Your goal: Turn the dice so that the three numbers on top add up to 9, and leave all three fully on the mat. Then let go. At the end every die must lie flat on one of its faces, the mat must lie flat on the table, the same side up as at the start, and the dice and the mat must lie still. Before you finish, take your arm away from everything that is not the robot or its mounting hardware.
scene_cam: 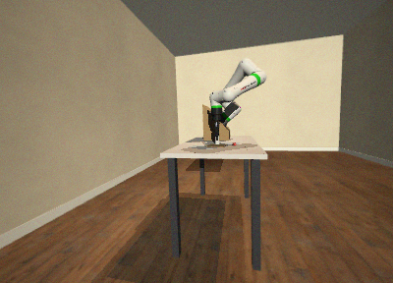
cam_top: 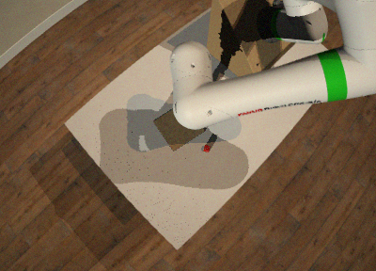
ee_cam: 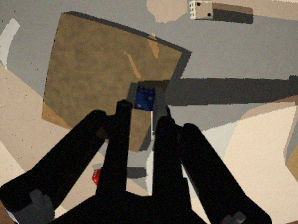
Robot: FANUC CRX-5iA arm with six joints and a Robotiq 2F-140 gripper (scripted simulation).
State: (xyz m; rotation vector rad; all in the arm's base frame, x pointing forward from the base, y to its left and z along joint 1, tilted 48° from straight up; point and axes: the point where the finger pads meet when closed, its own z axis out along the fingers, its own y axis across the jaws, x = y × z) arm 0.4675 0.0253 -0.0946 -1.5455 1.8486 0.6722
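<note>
Right now my hand is 2 cm above the blue die. The rest, counted from my hand: white die (5 cm behind, 10 cm to the right, 3 cm below); mat (5 cm ahead, 1 cm to the right, 4 cm below); red die (6 cm ahead, 13 cm to the left, 3 cm below).
</note>
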